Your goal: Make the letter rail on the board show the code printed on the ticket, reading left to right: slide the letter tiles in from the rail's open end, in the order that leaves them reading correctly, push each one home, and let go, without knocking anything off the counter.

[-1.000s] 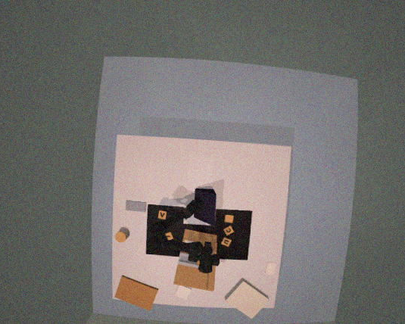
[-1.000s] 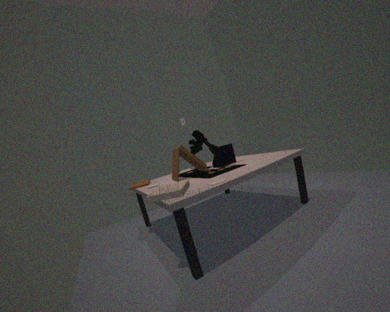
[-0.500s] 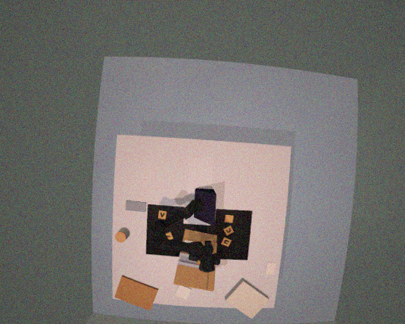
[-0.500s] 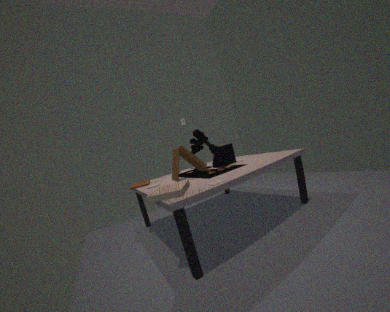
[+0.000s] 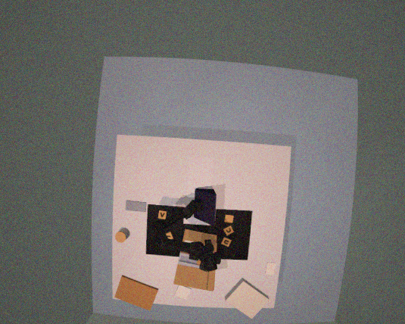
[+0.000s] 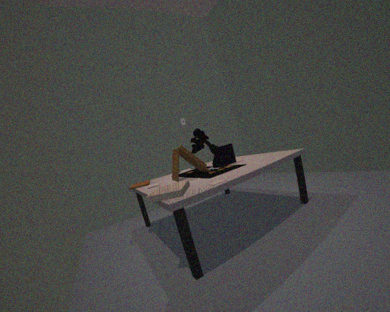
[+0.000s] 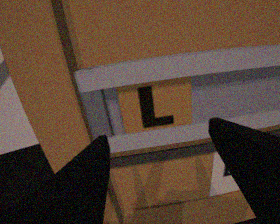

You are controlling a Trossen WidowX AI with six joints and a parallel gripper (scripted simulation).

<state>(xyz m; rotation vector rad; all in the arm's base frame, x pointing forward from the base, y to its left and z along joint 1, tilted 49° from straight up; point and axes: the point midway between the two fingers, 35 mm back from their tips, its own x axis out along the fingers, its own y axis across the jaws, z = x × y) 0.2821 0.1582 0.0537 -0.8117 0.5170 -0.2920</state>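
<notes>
The letter tile lies 30 mm ahead of my gripper tip, 10 mm to the right of it and 20 mm below it. From my gripper tip the other things lie so: white ticket 30 mm behind, 100 mm to the right, 100 mm below; then black mat 120 mm behind, 40 mm to the right, 190 mm below; then beige box 390 mm ahead, 410 mm to the left, 170 mm below.
</notes>
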